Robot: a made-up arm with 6 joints.
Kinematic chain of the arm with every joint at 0, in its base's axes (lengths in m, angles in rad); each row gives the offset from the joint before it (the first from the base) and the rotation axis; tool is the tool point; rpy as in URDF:
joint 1: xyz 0 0 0.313 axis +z
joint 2: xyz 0 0 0 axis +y
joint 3: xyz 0.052 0 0.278 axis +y
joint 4: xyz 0.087 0 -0.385 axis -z
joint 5: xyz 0 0 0 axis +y
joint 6: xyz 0.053 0 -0.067 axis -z
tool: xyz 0 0 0 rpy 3.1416 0 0
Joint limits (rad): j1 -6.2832..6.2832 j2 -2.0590..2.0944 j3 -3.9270..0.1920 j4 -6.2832..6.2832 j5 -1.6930..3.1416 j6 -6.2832..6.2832
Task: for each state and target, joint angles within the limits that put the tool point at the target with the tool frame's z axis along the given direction. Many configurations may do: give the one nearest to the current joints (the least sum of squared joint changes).
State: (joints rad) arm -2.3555 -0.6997 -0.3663 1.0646 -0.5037 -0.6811
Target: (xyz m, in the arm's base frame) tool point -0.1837 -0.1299 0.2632 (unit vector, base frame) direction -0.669 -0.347 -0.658
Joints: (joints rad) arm -2.3300 -0.5410 0.0896 0.6083 -0.4456 -0.6811
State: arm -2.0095 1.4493 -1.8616 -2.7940 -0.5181 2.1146
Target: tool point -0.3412 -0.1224 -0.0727 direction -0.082 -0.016 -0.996
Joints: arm -2.8976 1.1672 -1.2463 -2.3786 0.0062 2.1146
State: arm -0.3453 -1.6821 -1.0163 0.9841 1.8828 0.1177
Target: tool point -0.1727 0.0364 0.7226 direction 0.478 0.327 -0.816
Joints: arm -0.0016 -1.6100 -1.2238 0.4367 2.2557 0.1177
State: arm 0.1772 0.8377 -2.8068 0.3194 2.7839 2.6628
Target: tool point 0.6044 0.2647 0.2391 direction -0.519 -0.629 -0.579
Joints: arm 0.4634 1.2627 -2.5314 -0.4035 2.1404 2.6628
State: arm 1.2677 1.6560 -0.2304 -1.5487 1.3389 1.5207
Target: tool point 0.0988 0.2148 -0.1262 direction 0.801 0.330 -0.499
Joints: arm 1.2890 1.2834 -0.9191 -2.3595 1.2933 1.5207
